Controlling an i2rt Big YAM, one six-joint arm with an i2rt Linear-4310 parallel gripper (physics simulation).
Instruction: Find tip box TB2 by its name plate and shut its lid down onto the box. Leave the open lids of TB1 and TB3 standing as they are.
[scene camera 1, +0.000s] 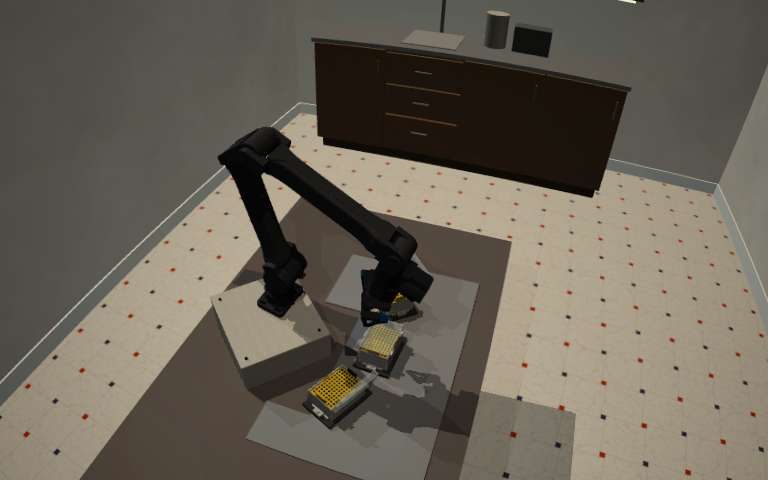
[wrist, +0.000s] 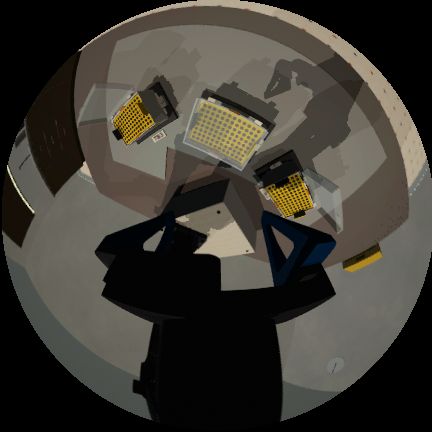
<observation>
I see my gripper (scene camera 1: 366, 309), a grey mat (wrist: 313, 114) and a tip box TB3 (wrist: 156, 102).
My gripper also shows in the wrist view (wrist: 217, 215).
</observation>
